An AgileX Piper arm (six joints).
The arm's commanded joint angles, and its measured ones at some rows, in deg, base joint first. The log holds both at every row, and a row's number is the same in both.
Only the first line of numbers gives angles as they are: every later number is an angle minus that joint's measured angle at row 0.
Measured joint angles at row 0:
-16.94, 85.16, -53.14, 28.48, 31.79, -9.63
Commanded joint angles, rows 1 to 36:
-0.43, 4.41, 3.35, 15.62, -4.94, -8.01
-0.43, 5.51, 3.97, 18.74, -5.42, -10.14
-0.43, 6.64, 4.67, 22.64, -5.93, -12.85
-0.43, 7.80, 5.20, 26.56, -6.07, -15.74
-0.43, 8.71, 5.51, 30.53, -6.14, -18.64
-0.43, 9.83, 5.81, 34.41, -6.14, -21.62
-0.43, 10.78, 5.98, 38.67, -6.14, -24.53
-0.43, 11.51, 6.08, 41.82, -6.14, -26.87
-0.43, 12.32, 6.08, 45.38, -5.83, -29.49
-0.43, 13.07, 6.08, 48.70, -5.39, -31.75
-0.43, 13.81, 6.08, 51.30, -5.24, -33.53
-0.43, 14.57, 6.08, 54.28, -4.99, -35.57
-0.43, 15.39, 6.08, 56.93, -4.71, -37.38
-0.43, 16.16, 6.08, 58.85, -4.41, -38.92
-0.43, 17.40, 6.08, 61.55, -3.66, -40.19
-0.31, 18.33, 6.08, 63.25, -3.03, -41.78
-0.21, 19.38, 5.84, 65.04, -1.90, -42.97
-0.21, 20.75, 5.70, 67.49, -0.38, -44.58
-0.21, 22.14, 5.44, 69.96, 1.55, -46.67
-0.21, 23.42, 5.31, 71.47, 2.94, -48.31
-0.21, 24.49, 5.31, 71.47, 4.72, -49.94
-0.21, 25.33, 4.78, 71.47, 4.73, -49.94
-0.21, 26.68, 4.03, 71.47, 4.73, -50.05
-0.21, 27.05, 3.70, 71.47, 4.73, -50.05
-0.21, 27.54, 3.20, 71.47, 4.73, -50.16
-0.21, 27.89, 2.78, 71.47, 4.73, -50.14
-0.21, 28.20, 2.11, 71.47, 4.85, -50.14
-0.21, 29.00, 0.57, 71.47, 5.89, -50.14
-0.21, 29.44, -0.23, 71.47, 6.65, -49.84
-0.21, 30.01, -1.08, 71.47, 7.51, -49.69
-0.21, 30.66, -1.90, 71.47, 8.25, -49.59
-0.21, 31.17, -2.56, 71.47, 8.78, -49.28
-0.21, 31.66, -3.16, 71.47, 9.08, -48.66
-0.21, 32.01, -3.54, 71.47, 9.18, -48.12
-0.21, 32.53, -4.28, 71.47, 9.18, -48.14
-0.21, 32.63, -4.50, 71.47, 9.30, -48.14
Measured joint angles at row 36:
0.00, 31.86, -3.31, 71.38, 8.20, -48.58
